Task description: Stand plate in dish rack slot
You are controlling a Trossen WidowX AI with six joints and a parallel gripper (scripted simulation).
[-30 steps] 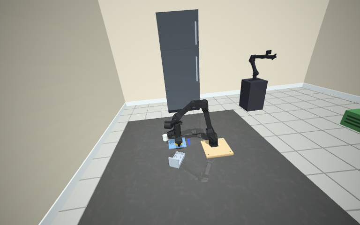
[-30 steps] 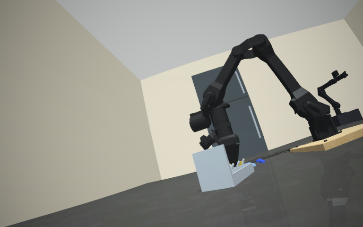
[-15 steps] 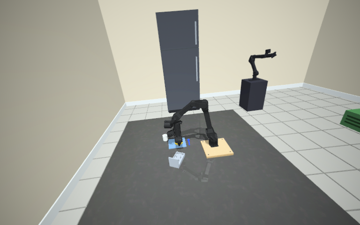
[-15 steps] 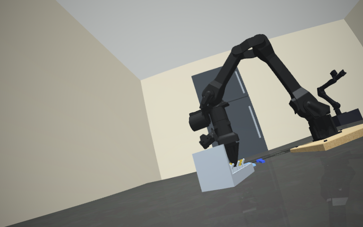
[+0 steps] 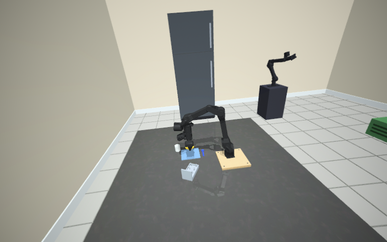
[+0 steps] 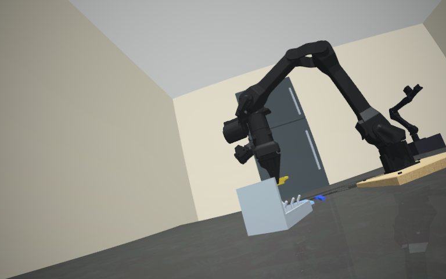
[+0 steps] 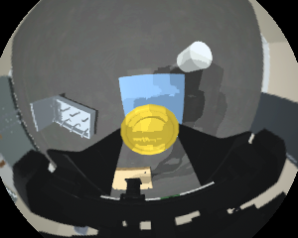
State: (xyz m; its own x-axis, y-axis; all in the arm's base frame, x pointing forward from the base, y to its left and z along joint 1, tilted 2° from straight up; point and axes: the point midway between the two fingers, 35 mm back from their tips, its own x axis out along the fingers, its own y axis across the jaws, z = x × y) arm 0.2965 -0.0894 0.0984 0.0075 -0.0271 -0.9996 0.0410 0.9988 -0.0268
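Now: gripper tip 2 cm short of the dish rack, 20 cm to the right of it and 5 cm above it. The rest, counted from my gripper tip: yellow plate 1 cm above; then blue spoon 11 cm behind, 1 cm to the right, 7 cm below; then light blue mat 2 cm to the right, 7 cm below.
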